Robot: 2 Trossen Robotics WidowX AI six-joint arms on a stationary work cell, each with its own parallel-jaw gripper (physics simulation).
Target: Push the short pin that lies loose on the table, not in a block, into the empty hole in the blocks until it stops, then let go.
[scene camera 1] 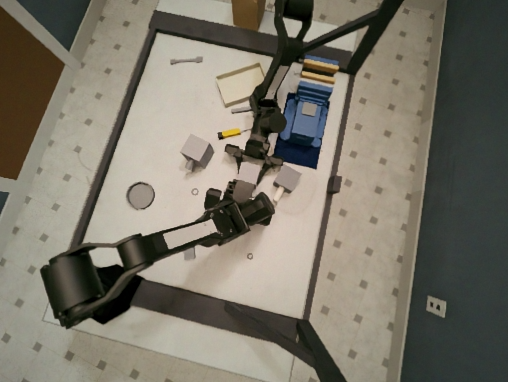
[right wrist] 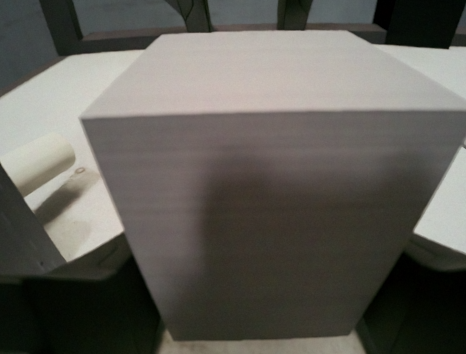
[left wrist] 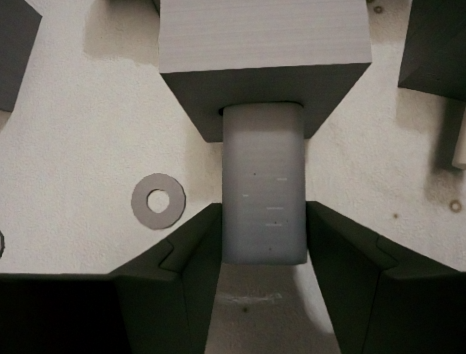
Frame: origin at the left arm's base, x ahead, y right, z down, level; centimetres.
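Seen in the pictures: left gripper, between the fingertips: (left wrist: 263, 212); right gripper, between the fingertips: (left wrist: 257, 100).
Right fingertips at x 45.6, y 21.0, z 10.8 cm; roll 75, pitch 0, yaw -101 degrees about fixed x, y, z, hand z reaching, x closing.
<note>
Pixels of each thing's top centre, then the offset from my right fingertips to it.
- grey block, centre of its top: (right wrist: 264, 54) (scene camera 1: 248, 173) dx +1.3, dy -0.2, dz -6.3 cm
- short grey pin, centre of its top: (left wrist: 264, 180) dx -4.3, dy +0.8, dz -3.8 cm
- cream pin, centre of its top: (scene camera 1: 280, 190) dx +1.3, dy +10.6, dz -2.4 cm
- washer, centre of its top: (left wrist: 157, 200) dx -5.8, dy -4.6, dz +1.4 cm
- round dish, centre of its top: (scene camera 1: 139, 194) dx -18.5, dy -29.6, dz +0.0 cm
- yellow screwdriver, centre of its top: (scene camera 1: 234, 131) dx +13.6, dy -11.4, dz -0.1 cm
- tray, centre of its top: (scene camera 1: 242, 82) dx +30.5, dy -16.3, dz -1.0 cm
A grey block (scene camera 1: 248, 172) (left wrist: 265, 35) (right wrist: 270, 75) is gripped at its sides by my right gripper (scene camera 1: 250, 171) (right wrist: 270, 240), which is shut on it. My left gripper (scene camera 1: 241, 196) (left wrist: 263, 212) is shut on a short grey pin (left wrist: 263, 185) with rounded edges. In the left wrist view the pin's far end is inside the hole in the block's near face, with a thin dark gap at its left edge. Part of the pin sticks out between the fingertips. How deep it sits is hidden.
A block (scene camera 1: 287, 176) (left wrist: 440, 50) with a cream pin (scene camera 1: 278, 194) (right wrist: 40, 160) is at the right. Another block (scene camera 1: 196, 148) with a grey pin (scene camera 1: 190, 164) is at the left. A washer (left wrist: 141, 201), round dish (scene camera 1: 140, 195), yellow screwdriver (scene camera 1: 231, 133) and tray (scene camera 1: 223, 95) are nearby.
</note>
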